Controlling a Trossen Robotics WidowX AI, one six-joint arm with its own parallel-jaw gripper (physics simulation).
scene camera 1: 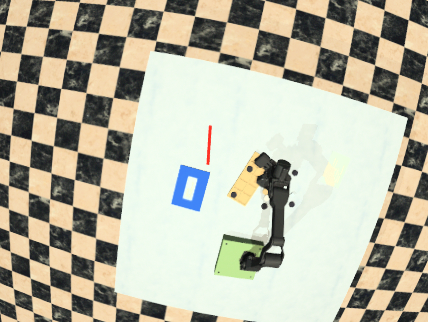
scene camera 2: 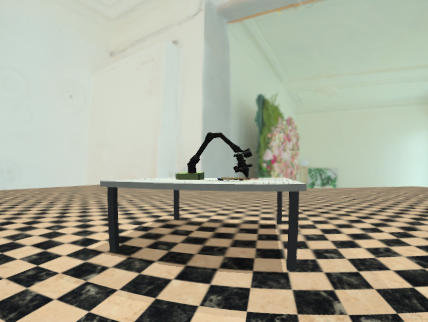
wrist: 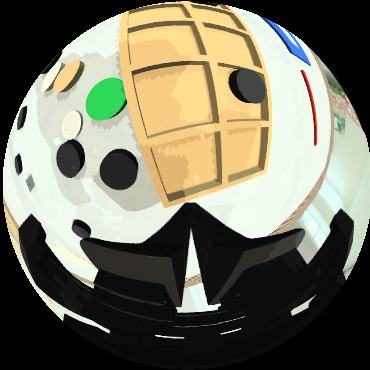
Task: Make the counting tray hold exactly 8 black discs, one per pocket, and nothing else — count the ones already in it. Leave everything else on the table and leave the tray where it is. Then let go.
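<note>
The tan counting tray (scene camera 1: 242, 185) (wrist: 175, 100) has two columns of pockets and is partly under the arm in scene camera 1. One black disc (scene camera 1: 249, 169) (wrist: 247, 86) sits in a pocket toward its far end. Another black disc (scene camera 1: 233, 195) sits in a pocket at its near end. Loose black discs lie beside the tray, including one disc (wrist: 118, 169) close to it, a second disc (wrist: 70, 158) and a third disc (wrist: 81, 228). My gripper (scene camera 2: 246, 176) (wrist: 189, 207) is shut and empty, low over the table near the tray's far end.
A green disc (wrist: 106, 99) touches or nearly touches the tray's side. A tan disc (wrist: 68, 76), a cream disc (wrist: 72, 125) and a small grey piece (wrist: 30, 183) lie beyond. A blue frame (scene camera 1: 178, 190), a red stick (scene camera 1: 209, 145) and the green base (scene camera 1: 230, 260) are on the table.
</note>
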